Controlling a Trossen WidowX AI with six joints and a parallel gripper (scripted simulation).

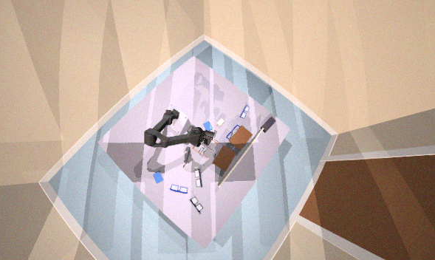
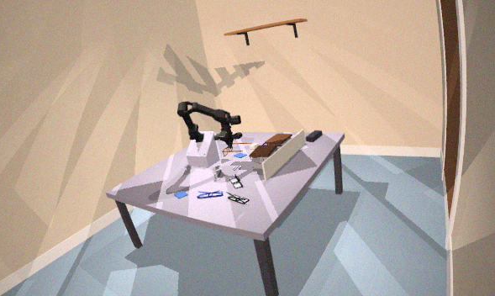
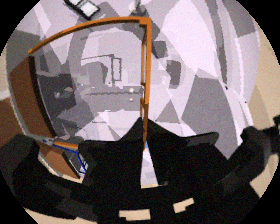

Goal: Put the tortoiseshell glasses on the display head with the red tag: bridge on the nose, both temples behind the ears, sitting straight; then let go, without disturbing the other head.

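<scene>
My gripper tip is now 220 mm short of the display head, 50 mm above it and 30 mm to the left of it. Also, from my gripper tip: long beige board 360 mm ahead, 70 mm to the left, 50 mm below; then small stand 240 mm to the right, 80 mm below, 10 mm ahead; then white cube 220 mm to the left, 80 mm below, 50 mm ahead.
</scene>
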